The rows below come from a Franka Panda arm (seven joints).
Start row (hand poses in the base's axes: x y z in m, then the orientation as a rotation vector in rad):
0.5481 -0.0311 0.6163 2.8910 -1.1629 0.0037
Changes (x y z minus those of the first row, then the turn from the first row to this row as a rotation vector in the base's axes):
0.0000 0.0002 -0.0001 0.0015 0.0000 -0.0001
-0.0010 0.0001 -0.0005 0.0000 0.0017 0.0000
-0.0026 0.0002 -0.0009 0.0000 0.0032 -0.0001
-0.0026 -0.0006 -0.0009 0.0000 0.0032 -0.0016
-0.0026 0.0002 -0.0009 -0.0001 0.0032 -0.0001
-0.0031 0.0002 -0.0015 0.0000 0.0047 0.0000
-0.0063 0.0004 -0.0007 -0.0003 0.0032 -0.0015
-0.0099 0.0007 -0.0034 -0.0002 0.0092 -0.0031
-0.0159 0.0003 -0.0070 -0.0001 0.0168 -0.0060
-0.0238 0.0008 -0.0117 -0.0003 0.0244 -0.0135
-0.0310 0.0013 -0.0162 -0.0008 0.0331 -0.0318
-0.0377 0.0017 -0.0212 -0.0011 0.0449 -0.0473
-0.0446 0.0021 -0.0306 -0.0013 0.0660 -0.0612
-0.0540 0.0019 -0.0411 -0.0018 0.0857 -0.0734
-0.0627 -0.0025 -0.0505 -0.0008 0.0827 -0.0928
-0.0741 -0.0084 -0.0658 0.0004 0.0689 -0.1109
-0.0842 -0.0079 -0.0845 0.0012 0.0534 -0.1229
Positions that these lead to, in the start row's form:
0.5481 -0.0309 0.6162 2.8922 -1.1636 0.0028
0.5471 -0.0310 0.6158 2.8904 -1.1626 0.0012
0.5455 -0.0309 0.6154 2.8899 -1.1625 -0.0009
0.5455 -0.0317 0.6154 2.8890 -1.1647 -0.0010
0.5455 -0.0309 0.6154 2.8898 -1.1625 -0.0009
0.5450 -0.0309 0.6148 2.8894 -1.1622 -0.0031
0.5418 -0.0307 0.6156 2.8888 -1.1645 -0.0008
0.5382 -0.0304 0.6129 2.8859 -1.1659 -0.0095
0.5322 -0.0308 0.6093 2.8817 -1.1689 -0.0206
0.5243 -0.0303 0.6046 2.8744 -1.1783 -0.0316
0.5171 -0.0298 0.6001 2.8600 -1.2029 -0.0441
0.5104 -0.0294 0.5951 2.8461 -1.2229 -0.0612
0.5035 -0.0290 0.5857 2.8296 -1.2388 -0.0914
0.4941 -0.0292 0.5752 2.8141 -1.2522 -0.1193
0.4854 -0.0336 0.5658 2.8038 -1.2804 -0.1160
0.4740 -0.0395 0.5505 2.7982 -1.3088 -0.0975
0.4639 -0.0390 0.5318 2.7966 -1.3289 -0.0761

